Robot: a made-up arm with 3 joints.
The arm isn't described. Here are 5 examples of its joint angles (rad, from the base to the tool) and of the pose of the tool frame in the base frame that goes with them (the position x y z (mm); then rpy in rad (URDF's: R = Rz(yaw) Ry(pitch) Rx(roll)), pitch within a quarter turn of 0, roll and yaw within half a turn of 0).
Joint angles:
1: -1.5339 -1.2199 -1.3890
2: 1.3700 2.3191 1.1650
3: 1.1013 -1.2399 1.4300
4: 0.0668 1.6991 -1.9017
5: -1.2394 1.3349 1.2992
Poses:
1: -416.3 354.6 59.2 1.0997 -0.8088 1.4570
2: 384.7 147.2 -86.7 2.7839 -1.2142 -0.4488
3: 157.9 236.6 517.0 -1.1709 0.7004 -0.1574
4: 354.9 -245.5 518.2 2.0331 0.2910 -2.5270
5: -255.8 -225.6 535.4 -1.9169 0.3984 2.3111
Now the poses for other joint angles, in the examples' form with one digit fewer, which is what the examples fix.
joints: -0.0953 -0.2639 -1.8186
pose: -371 -48 515 2.044 0.321 1.789
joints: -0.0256 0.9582 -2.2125
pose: 37 -340 515 1.742 0.494 2.870
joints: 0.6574 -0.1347 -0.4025
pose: 54 -73 698 -2.176 -0.512 1.643
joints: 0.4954 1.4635 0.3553
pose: 433 -138 452 -1.863 -1.148 2.991
